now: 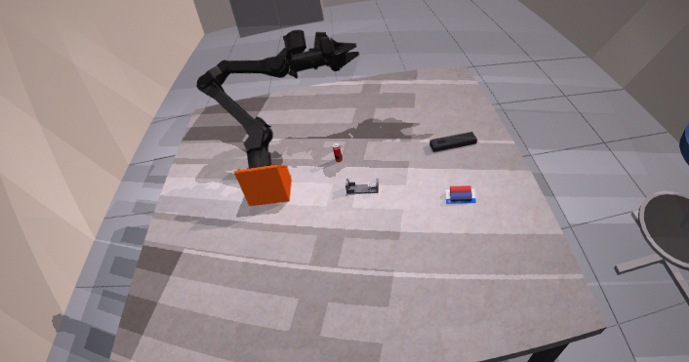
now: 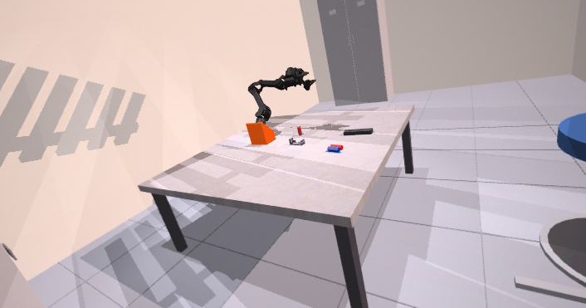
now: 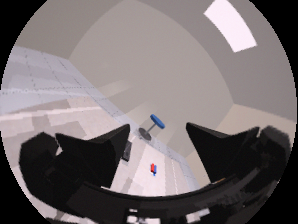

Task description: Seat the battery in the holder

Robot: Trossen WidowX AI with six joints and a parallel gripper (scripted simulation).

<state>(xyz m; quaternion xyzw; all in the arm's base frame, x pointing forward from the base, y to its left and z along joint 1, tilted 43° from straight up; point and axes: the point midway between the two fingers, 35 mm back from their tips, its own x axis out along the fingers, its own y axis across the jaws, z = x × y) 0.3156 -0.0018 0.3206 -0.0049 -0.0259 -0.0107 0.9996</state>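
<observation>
The battery lies 320 mm below my gripper tip, 120 mm behind it and 100 mm to the right of it. Also, from my gripper tip: black remote-like bar: 330 mm below, 280 mm ahead, 90 mm to the right.
</observation>
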